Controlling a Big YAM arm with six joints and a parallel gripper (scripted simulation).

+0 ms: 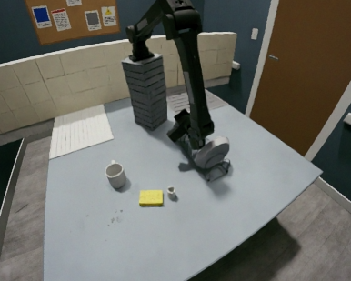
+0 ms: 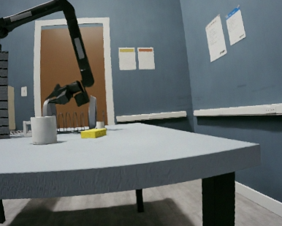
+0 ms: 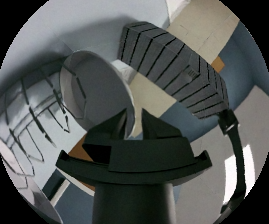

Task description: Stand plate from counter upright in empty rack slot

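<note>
The white plate is 50 mm to the left of my hand and 80 mm below it. From my hand the other things lie so: white draining mat (470 mm behind, 530 mm to the right, 180 mm below); white mug (90 mm ahead, 390 mm to the right, 140 mm below); small white cup (280 mm ahead, 210 mm to the right, 160 mm below).
</note>
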